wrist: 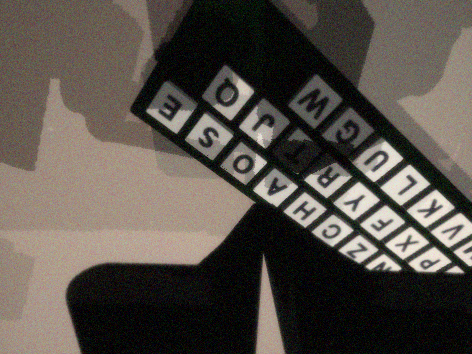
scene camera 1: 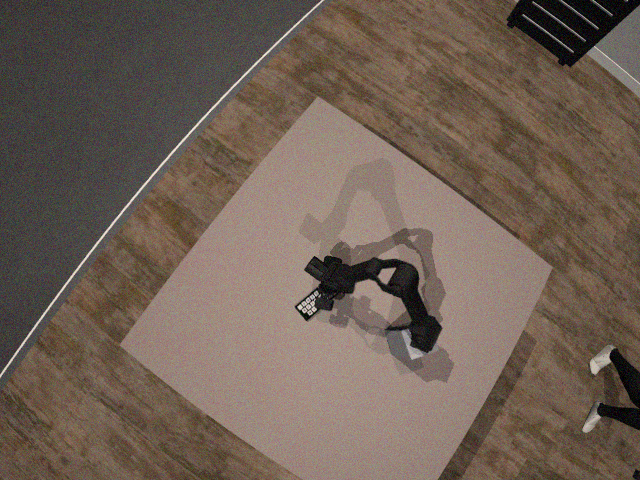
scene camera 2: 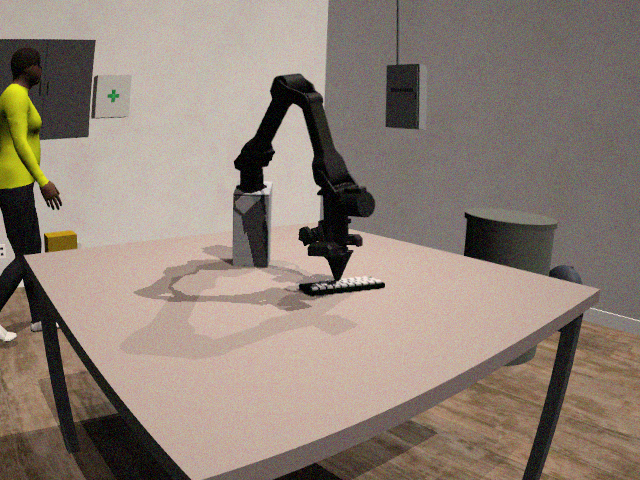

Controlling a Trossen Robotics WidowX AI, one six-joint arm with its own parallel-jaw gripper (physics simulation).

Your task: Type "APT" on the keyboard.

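Frame: origin at the arm's base, x ahead, y up, z right, level; metres.
Where they show: gripper, fingertip midpoint: point(wrist: 261, 213) point(scene camera 2: 337, 280); arm's base, link origin: point(scene camera 1: 421, 340) point(scene camera 2: 251, 187).
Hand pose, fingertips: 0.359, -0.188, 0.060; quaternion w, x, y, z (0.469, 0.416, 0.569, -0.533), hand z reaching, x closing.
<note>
Each offset is from my fingertips to the centre of the thing, as dx, dy, dz. Level surfaces: height alone.
The black keyboard @(-0.012, -0.022, -0.040) point(scene camera 1: 308, 305) point(scene camera 2: 305, 289) point(wrist: 225, 35) with white keys lies flat on the table @(dy -0.031) point(scene camera 1: 232, 320) point(scene camera 2: 361, 361). My gripper point(scene camera 2: 337, 279) point(wrist: 261, 213) is shut and empty, pointing down at the keyboard. In the wrist view its tips are at the keyboard's near edge, just below the A key @(-0.007, -0.016, -0.005) point(wrist: 274, 186) and beside the H key @(+0.002, -0.016, -0.023) point(wrist: 301, 210). Whether they touch a key cannot be told. The T key @(-0.026, -0.016, -0.009) point(wrist: 298, 151) is in dark shadow in the second row. The P key @(+0.015, -0.016, -0.098) point(wrist: 425, 263) shows at the lower right, near the dark finger. Some keys are hidden behind the fingers.
The arm stands on a grey pedestal point(scene camera 2: 250, 232) on the table, behind the keyboard in scene camera 2. A person in a yellow top point(scene camera 2: 18, 129) is beyond the table's left side. A green-grey drum point(scene camera 2: 509, 242) stands behind its right side. Arm shadows fall across the table.
</note>
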